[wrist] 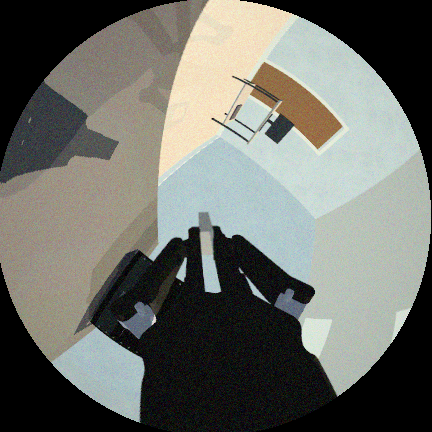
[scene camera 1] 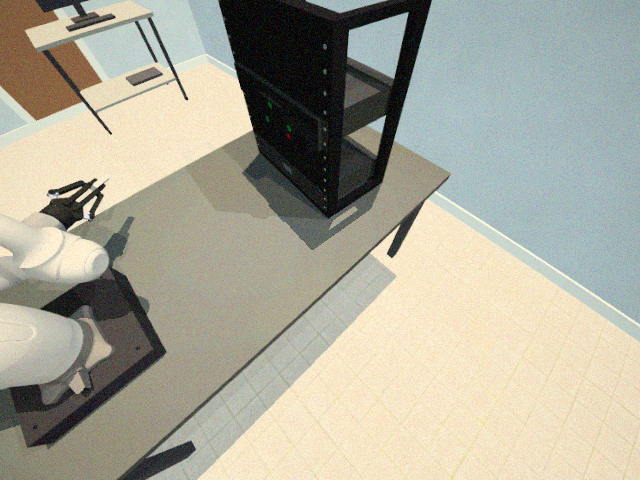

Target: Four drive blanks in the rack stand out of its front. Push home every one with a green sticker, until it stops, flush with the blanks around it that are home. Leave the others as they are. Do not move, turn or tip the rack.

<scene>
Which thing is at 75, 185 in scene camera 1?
The gripper.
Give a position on a black rack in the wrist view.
103, 319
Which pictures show the black rack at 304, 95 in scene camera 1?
The wrist view and scene camera 1: all of them.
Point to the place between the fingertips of the gripper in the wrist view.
203, 220
</scene>
